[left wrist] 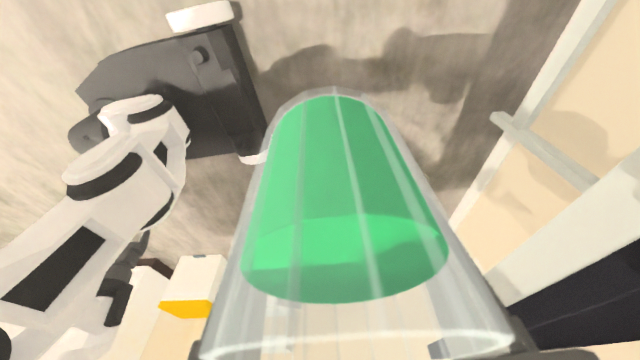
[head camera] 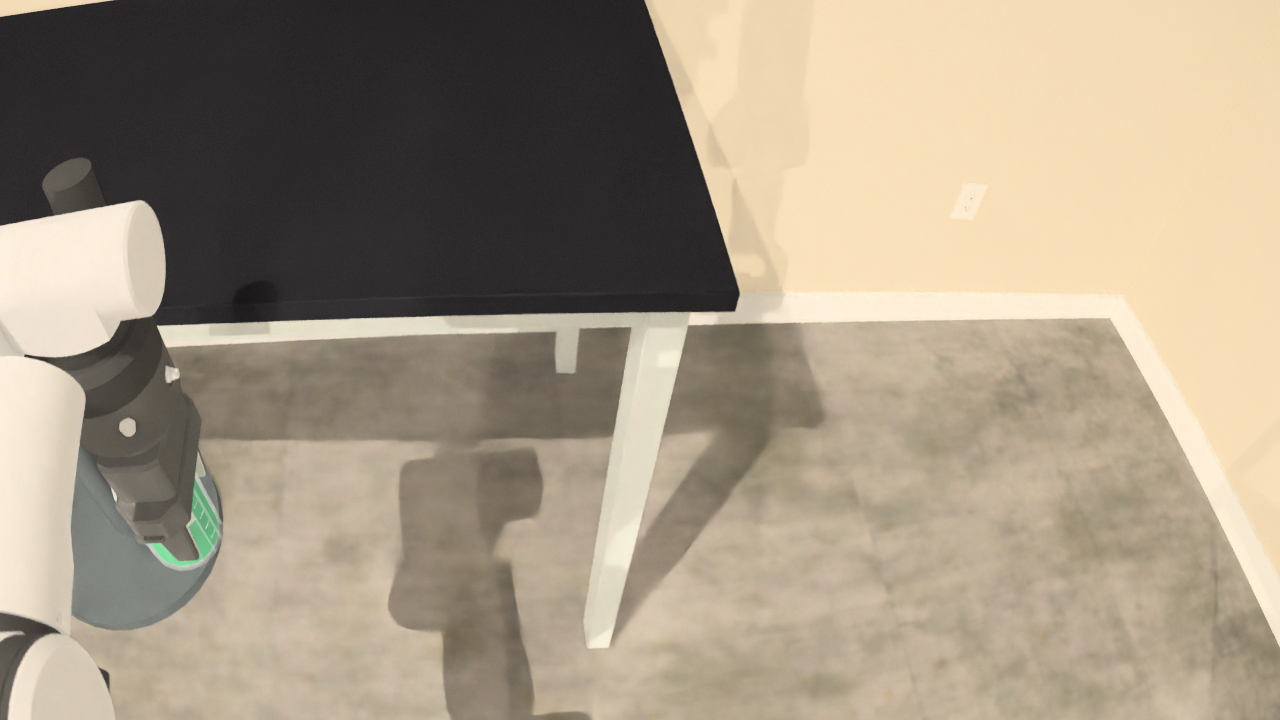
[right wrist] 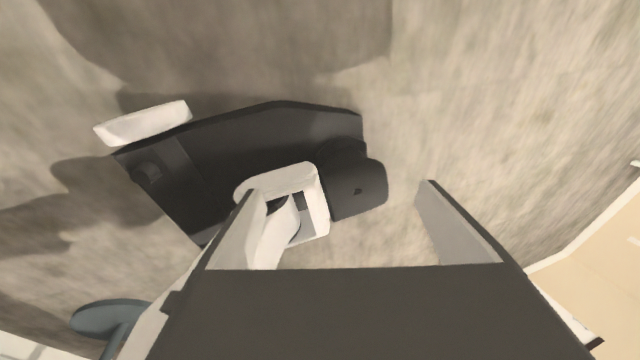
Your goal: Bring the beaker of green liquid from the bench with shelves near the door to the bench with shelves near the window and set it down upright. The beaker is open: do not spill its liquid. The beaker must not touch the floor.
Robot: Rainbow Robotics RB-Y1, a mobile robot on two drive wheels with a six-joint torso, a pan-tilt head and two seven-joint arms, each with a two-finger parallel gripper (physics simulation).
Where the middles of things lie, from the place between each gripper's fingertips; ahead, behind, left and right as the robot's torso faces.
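My right hand is 330 mm below the beaker of green liquid [head camera: 205,525], 690 mm short of it and 480 mm to the right of it.
My left gripper: 1 cm below the beaker of green liquid and 2 cm to the right of it. By its middle, the beaker of green liquid is nearer to my left gripper than to my right hand.
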